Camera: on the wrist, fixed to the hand. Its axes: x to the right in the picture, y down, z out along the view.
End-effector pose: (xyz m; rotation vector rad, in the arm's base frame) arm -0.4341 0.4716 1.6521 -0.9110 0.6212 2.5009
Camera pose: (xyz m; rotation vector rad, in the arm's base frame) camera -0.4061 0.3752 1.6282 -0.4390 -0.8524 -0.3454
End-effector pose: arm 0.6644 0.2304 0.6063 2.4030 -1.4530 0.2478
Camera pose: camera 0.6028 0.2549 0.6854 1.4462 2.3691 -0.6709
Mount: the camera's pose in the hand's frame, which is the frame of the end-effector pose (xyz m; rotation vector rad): -0.0246 0.0583 -0.0815 -0.2705 -0.1088 -3.1146
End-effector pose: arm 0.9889 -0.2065 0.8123 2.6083 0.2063 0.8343
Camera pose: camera 0.9225 -0.2397 0.8840 -0.1882 2.2846 -0.5604
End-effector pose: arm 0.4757 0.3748 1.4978 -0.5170 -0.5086 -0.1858
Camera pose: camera 0.5057 0.3838 1.3995 -0.4748 0.8137 2.7553
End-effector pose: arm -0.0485 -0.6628 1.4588 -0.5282 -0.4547 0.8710
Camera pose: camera -0.0503 -0.6718 1.3560 0.3921 -0.8044 -2.1673
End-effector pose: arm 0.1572 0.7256 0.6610 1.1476 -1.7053 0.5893
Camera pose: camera 0.1439 0.8262 0.6798 1.8043 1.1544 -1.5004
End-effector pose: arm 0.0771 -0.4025 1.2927 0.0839 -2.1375 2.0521
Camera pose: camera 0.0990 -0.3206 1.2339 1.6525 -0.0891 -0.3312
